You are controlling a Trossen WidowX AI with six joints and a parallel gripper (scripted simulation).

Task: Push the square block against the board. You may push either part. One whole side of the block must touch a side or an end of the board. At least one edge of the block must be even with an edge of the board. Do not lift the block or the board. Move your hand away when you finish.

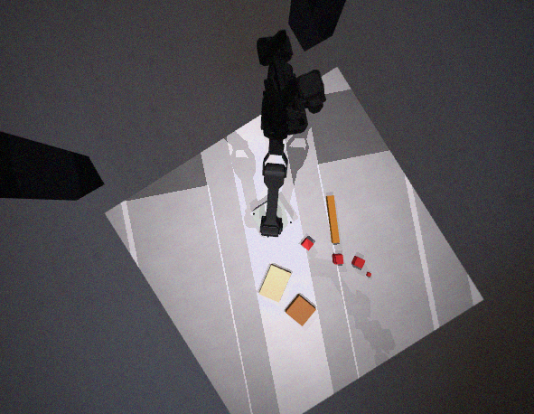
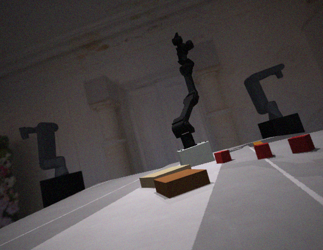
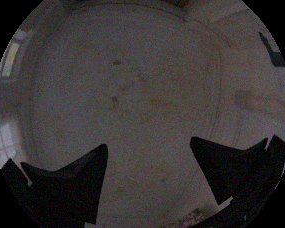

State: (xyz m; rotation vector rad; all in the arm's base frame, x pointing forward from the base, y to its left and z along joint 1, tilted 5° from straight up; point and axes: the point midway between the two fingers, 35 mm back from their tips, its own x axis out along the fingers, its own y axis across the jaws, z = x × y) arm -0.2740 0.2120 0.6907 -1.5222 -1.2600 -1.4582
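Right now the board is 52 cm ahead of my gripper tip, 29 cm to the right of it and 82 cm below it. Round my gripper tip: long orange bar: 39 cm ahead, 9 cm to the left, 82 cm below; tiny red piece: 70 cm ahead, 11 cm to the left, 82 cm below; brown square block: 68 cm ahead, 25 cm to the right, 82 cm below.
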